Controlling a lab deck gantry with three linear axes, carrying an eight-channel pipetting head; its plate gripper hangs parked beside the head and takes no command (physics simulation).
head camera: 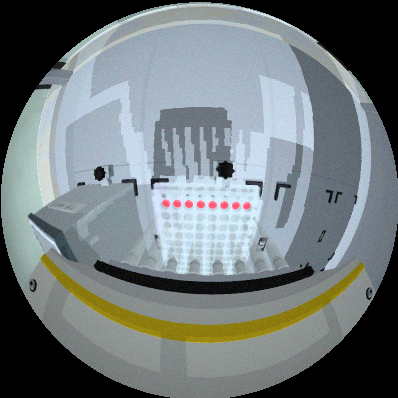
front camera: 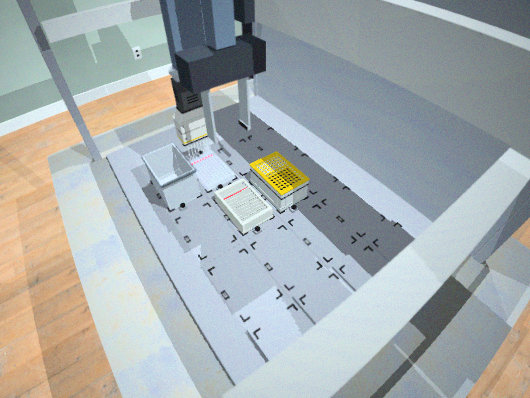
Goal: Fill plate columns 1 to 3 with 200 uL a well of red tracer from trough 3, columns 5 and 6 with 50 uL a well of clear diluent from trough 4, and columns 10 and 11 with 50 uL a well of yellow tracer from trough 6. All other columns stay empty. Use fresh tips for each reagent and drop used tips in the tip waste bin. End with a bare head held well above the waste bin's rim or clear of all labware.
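Note:
The pipetting head (front camera: 191,125) (head camera: 200,357) is over the far part of the plate (front camera: 219,172) (head camera: 156,215). Thin colourless tips (front camera: 194,150) hang under it in the front view; no red shows in them. One line of red wells (front camera: 202,159) (head camera: 212,204) runs across the plate near its far end; the other visible wells look colourless. The trough block (front camera: 257,221) shows one red trough (front camera: 235,193). The yellow tip rack (front camera: 280,172) has pale and dark holes. The waste bin (front camera: 181,192) (head camera: 110,205) stands beside the plate. The parked plate gripper (front camera: 231,136) is open and empty.
The dark gantry block (front camera: 215,67) hangs above the plate gripper's arms. Black knobs (front camera: 182,205) (head camera: 225,170) and corner marks are on the deck around the labware. A broad pale frame beam (front camera: 380,280) crosses the front right.

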